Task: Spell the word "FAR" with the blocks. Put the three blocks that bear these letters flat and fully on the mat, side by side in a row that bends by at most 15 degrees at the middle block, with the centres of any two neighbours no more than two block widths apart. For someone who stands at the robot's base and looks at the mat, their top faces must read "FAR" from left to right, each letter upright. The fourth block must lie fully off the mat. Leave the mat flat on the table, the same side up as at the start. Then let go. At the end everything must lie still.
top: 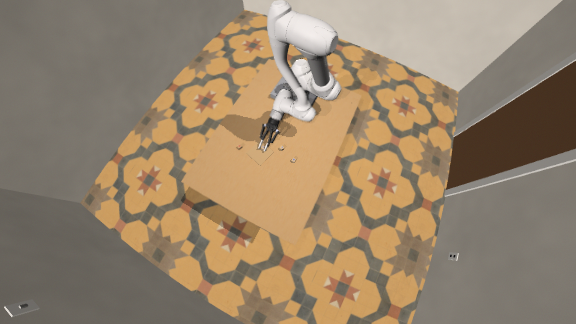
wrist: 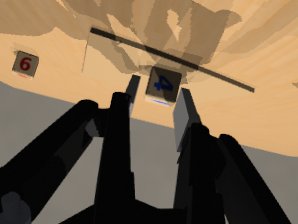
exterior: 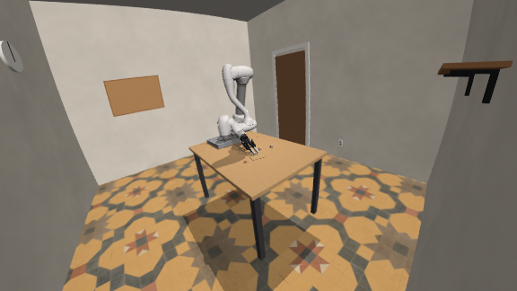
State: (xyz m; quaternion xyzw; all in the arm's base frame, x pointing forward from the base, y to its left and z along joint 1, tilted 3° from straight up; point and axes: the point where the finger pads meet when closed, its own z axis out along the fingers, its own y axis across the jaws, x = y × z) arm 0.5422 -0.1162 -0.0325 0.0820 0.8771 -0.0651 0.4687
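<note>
The tan mat is 4 cm below my hand, 4 cm ahead of it and 2 cm to the right of it. The rest, counted from my hand: R block 17 cm to the right, 5 cm ahead, 2 cm below.
</note>
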